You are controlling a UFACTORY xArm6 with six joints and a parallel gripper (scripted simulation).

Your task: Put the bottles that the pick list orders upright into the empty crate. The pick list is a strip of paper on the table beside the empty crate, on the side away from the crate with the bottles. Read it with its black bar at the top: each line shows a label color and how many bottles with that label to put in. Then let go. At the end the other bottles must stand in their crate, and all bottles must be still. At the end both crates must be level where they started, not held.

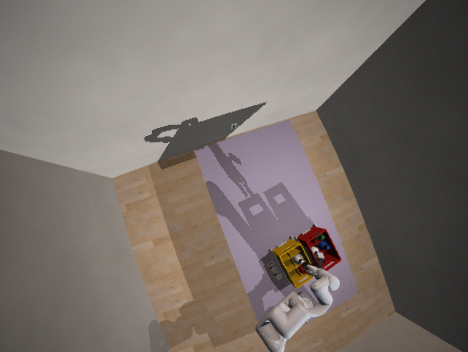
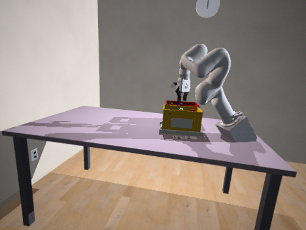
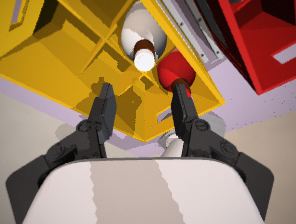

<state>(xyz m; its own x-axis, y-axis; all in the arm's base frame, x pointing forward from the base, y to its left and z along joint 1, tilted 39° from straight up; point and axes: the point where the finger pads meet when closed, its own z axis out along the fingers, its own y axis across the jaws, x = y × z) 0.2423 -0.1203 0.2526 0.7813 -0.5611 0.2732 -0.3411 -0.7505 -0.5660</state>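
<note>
The green-label bottle is 15 cm ahead of my hand, 19 cm to the right of it and 15 cm below it. The rest, counted from my hand: red crate 5 cm ahead, 18 cm to the right, 16 cm below; then white bottle 15 cm below; then yellow crate 2 cm behind, 4 cm to the left, 16 cm below.
</note>
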